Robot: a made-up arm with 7 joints. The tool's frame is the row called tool. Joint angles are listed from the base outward. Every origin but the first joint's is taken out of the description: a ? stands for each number. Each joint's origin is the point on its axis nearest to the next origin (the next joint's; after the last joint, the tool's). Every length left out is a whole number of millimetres.
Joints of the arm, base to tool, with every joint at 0 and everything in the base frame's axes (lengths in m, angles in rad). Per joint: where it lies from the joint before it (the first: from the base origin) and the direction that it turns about. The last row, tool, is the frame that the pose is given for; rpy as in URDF.
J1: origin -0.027 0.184 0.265 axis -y
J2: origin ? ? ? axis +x
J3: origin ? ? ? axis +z
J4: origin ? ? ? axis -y
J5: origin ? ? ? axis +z
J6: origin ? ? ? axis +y
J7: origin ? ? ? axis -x
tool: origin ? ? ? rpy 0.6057 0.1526 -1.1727
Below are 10 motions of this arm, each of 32 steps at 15 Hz.
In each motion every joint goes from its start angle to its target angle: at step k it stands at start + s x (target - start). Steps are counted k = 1, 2, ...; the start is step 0. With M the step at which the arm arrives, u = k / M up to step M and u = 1 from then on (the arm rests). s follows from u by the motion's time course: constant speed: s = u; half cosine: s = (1 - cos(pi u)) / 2; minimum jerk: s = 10 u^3 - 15 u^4 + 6 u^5.
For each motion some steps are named. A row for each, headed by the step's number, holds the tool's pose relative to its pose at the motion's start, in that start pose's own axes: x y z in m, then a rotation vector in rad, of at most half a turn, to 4 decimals.
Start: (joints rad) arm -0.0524 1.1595 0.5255 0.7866 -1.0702 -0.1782 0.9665
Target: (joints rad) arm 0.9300 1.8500 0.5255 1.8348 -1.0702 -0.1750 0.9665
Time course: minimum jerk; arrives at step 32
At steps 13, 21, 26, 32:
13: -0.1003 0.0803 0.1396 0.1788 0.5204 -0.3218
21: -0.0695 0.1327 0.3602 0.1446 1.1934 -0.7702
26: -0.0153 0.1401 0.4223 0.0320 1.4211 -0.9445
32: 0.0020 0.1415 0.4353 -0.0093 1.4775 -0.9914

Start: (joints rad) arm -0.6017 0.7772 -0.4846 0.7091 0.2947 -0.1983 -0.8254
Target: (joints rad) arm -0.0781 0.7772 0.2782 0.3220 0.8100 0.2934 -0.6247
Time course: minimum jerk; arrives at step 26
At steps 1, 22, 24, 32:
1: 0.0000 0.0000 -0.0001 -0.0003 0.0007 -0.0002
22: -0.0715 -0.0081 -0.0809 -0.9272 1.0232 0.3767
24: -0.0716 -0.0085 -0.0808 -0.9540 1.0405 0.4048
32: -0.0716 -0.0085 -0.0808 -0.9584 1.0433 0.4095

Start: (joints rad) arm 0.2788 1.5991 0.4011 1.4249 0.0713 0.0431 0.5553
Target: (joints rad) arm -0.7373 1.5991 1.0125 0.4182 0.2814 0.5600 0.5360
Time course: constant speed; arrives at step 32
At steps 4, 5, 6, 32:
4: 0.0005 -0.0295 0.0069 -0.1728 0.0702 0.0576
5: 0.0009 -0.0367 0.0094 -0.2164 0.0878 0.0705
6: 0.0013 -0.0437 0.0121 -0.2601 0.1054 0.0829
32: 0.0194 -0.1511 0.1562 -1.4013 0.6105 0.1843

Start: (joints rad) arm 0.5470 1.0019 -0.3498 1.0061 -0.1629 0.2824 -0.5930
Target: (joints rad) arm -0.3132 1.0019 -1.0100 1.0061 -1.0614 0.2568 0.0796
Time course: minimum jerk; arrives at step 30
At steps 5, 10, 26, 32:
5: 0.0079 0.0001 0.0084 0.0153 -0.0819 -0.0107
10: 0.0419 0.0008 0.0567 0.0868 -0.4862 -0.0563
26: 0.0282 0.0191 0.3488 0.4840 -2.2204 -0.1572
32: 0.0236 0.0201 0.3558 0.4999 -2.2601 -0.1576

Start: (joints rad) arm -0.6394 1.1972 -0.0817 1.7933 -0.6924 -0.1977 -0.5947
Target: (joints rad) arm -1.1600 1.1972 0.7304 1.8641 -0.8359 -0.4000 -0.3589
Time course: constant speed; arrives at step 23
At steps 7, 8, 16, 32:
7: -0.0165 0.0083 0.0077 0.0127 -0.0814 -0.0419
8: -0.0190 0.0097 0.0086 0.0145 -0.0947 -0.0481
16: -0.0398 0.0223 0.0145 0.0281 -0.2148 -0.0999
32: -0.0591 0.0352 0.0166 0.0390 -0.3387 -0.1471

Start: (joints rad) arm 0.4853 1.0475 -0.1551 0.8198 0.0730 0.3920 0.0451
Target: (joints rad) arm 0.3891 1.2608 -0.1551 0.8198 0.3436 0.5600 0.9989
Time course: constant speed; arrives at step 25
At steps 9, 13, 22, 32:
9: -0.0291 -0.0036 -0.0088 -0.2012 -0.2098 0.1706
13: -0.0411 -0.0048 -0.0121 -0.2852 -0.2999 0.2554
22: -0.0657 -0.0059 -0.0178 -0.4590 -0.4978 0.4645
32: -0.0731 -0.0056 -0.0192 -0.5116 -0.5628 0.5394

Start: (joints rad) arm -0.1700 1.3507 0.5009 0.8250 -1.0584 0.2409 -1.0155
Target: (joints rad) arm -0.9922 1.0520 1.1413 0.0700 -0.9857 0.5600 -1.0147
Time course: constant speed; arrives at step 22
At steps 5, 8, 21, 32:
5: 0.0071 0.0213 0.0613 -0.0970 -0.2657 -0.0310
8: 0.0029 0.0314 0.1016 -0.1432 -0.4347 -0.0635
21: -0.0948 0.0374 0.2727 -0.2461 -1.2014 -0.3465
32: -0.1073 0.0350 0.2834 -0.2484 -1.2598 -0.3786

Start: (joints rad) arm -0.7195 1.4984 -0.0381 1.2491 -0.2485 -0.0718 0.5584
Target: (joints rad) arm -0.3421 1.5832 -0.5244 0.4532 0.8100 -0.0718 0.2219
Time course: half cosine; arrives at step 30
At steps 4, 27, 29, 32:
4: -0.0037 -0.0061 0.0045 -0.0103 0.0359 0.0371
27: -0.0392 -0.0859 0.1744 -0.3370 1.1325 0.4812
29: -0.0389 -0.0860 0.1793 -0.3450 1.1636 0.4824
32: -0.0389 -0.0860 0.1800 -0.3460 1.1675 0.4825

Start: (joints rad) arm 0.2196 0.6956 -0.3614 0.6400 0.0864 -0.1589 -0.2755
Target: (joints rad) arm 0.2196 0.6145 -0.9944 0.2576 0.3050 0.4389 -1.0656
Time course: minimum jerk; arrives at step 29
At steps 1, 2, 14, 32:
1: 0.0000 0.0000 0.0000 -0.0002 0.0001 -0.0003
2: 0.0002 -0.0002 0.0002 -0.0018 0.0007 -0.0024
14: 0.0323 -0.0202 0.0272 -0.1979 0.0608 -0.4761
32: 0.0572 -0.0382 0.0565 -0.1515 0.0114 -1.1444

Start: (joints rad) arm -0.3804 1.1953 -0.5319 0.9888 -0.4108 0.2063 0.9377
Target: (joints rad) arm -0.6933 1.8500 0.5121 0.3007 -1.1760 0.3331 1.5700
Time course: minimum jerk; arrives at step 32
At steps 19, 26, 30, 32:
19: -0.1039 -0.0711 0.2312 -0.8085 0.4676 0.3802
26: -0.1171 -0.0608 0.3205 -0.9711 0.6280 0.6375
30: -0.1180 -0.0575 0.3333 -0.9863 0.6499 0.6827
32: -0.1181 -0.0574 0.3339 -0.9869 0.6509 0.6848

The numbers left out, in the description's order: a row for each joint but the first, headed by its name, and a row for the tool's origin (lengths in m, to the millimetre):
J2: 0.047 0.000 0.018
J3: 0.000 -0.001 -0.286
J4: 0.001 0.029 0.000
J5: -0.020 0.000 -0.180
J6: 0.004 0.021 0.000
J7: 0.019 0.000 -0.007
tool: 0.000 0.026 0.008

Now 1 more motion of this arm.
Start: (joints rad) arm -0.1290 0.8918 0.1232 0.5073 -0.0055 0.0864 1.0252
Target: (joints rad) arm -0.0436 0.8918 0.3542 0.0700 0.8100 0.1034 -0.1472
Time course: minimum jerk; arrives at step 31
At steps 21, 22, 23, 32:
21: -0.0148 -0.0677 0.0770 0.4323 1.2389 0.3962
22: -0.0130 -0.0719 0.0799 0.4308 1.3126 0.4213
23: -0.0113 -0.0756 0.0824 0.4269 1.3772 0.4436
32: -0.0053 -0.0860 0.0886 0.4015 1.5662 0.5098

